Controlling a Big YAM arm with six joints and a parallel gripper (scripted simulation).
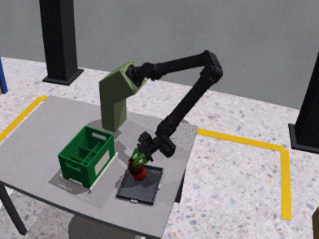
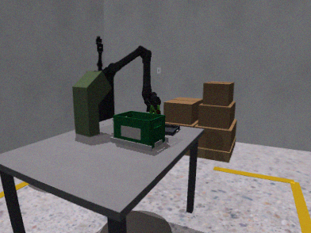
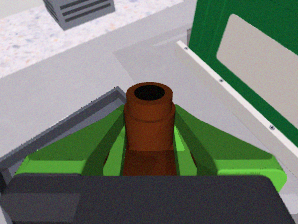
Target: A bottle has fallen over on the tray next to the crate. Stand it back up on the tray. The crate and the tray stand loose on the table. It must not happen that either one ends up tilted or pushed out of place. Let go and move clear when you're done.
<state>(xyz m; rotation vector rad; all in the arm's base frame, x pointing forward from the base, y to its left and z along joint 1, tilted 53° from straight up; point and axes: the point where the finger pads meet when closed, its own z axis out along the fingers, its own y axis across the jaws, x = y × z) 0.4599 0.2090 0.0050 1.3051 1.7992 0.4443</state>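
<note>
Now: the brown bottle 2 cm behind my hand, 1 cm to the left of it and 5 cm below it. Also, from my hand: green crate (1 cm behind, 26 cm to the right, 6 cm below); then dark tray (5 cm to the left, 13 cm below).
</note>
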